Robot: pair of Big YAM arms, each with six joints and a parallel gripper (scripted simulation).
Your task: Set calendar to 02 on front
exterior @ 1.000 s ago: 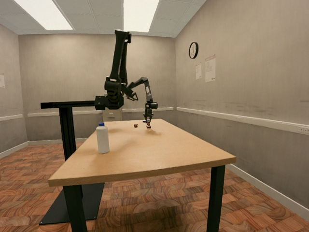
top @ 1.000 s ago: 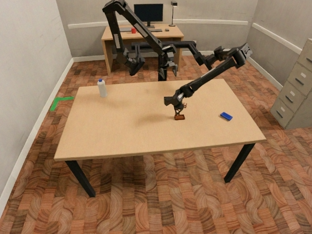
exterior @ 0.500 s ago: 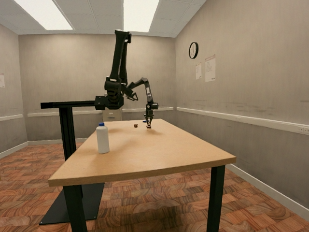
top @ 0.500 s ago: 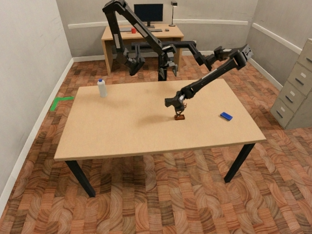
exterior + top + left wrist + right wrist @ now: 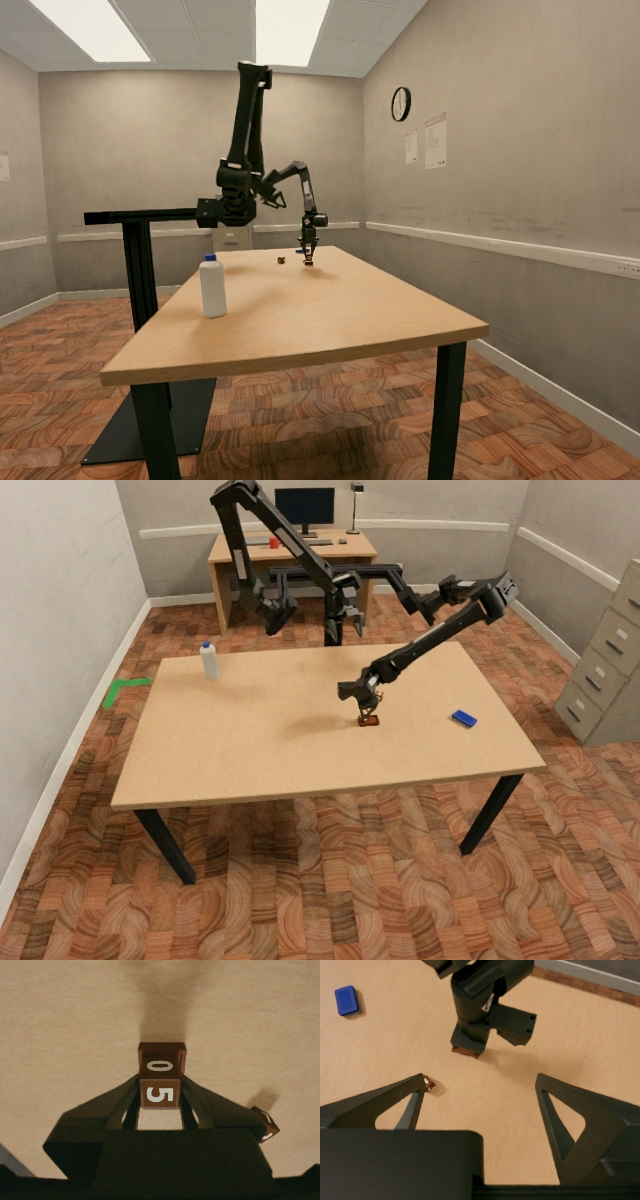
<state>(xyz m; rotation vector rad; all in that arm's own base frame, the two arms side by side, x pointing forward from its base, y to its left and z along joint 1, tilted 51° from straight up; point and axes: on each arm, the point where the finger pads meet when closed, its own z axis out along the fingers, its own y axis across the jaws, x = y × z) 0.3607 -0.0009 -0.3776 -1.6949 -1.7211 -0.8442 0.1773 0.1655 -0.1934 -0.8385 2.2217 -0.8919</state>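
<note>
Now: the brown calendar tray 4 cm below my left hand and 2 cm to the left of it. Also, from my left hand: flat blue block (40 cm to the left, 5 cm ahead, 4 cm below).
</note>
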